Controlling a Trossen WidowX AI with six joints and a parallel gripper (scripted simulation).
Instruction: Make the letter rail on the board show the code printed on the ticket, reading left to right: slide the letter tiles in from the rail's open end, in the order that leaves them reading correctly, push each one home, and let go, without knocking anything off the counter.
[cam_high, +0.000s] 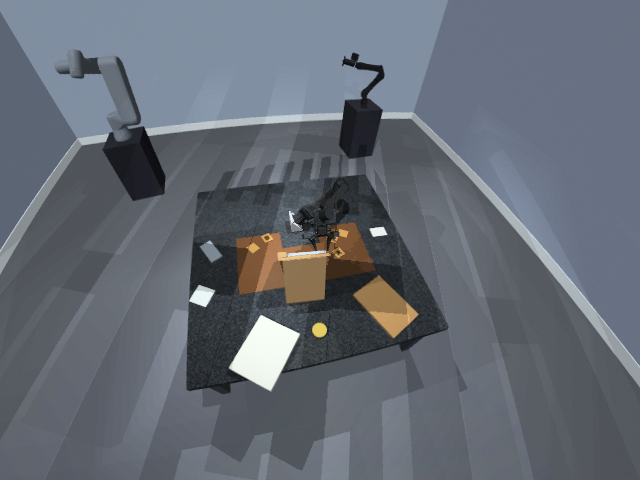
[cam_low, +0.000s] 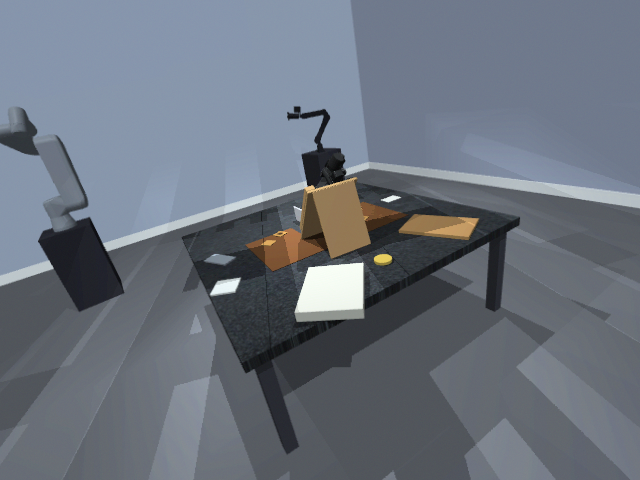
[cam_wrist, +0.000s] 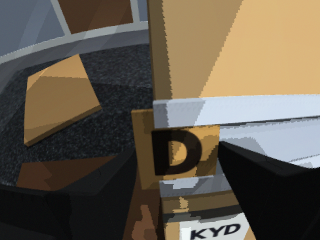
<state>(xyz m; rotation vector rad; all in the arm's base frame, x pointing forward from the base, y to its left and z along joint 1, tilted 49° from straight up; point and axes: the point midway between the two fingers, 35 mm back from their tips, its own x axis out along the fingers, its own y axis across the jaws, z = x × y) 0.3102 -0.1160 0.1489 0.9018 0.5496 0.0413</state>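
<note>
Now: gripper tip 7 cm past the white ticket, 3 cm to the left of it and 9 cm above it. Round my gripper tip: white box (36 cm ahead, 40 cm to the right, 15 cm below); brown mat (16 cm behind, 5 cm to the right, 16 cm below); flat tan slab (32 cm ahead, 25 cm to the left, 16 cm below).
</note>
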